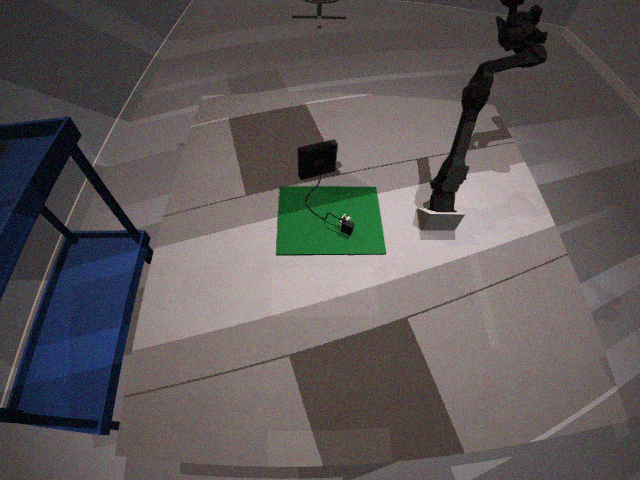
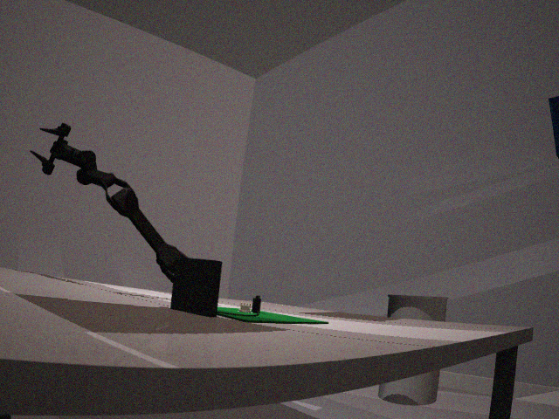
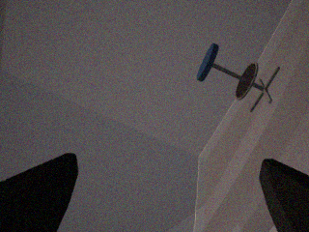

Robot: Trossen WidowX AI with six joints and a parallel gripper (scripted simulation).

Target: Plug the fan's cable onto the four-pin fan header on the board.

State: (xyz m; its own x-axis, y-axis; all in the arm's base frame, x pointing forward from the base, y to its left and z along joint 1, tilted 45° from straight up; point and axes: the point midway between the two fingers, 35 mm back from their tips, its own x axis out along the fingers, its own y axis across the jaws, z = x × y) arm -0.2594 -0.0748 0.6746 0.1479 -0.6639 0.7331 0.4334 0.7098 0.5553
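My gripper tip is 580 mm short of the black plug, 580 mm to the right of it and 430 mm above it. Round my gripper tip: white four-pin header (580 mm ahead, 540 mm to the left, 450 mm below); then black fan (640 mm ahead, 360 mm to the left, 390 mm below); then pale header part (590 mm ahead, 540 mm to the left, 440 mm below).
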